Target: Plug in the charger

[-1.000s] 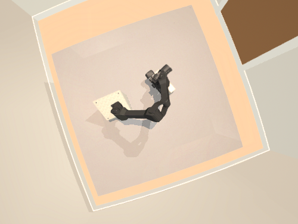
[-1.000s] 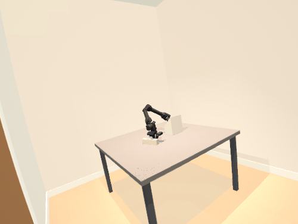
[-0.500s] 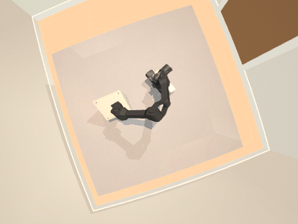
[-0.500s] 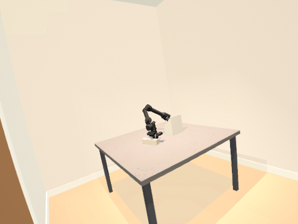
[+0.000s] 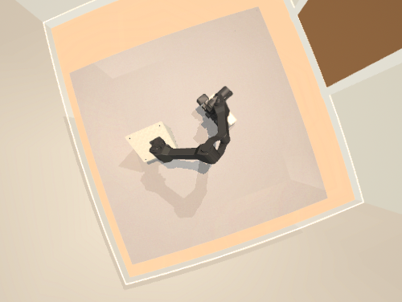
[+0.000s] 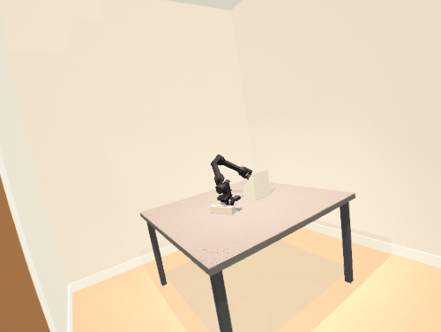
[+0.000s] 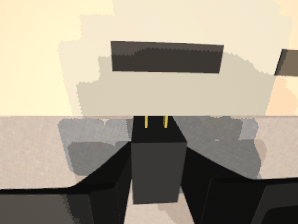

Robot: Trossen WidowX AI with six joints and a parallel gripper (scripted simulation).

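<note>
My gripper tip is now 20 mm short of the dark charger and 10 mm below it.
</note>
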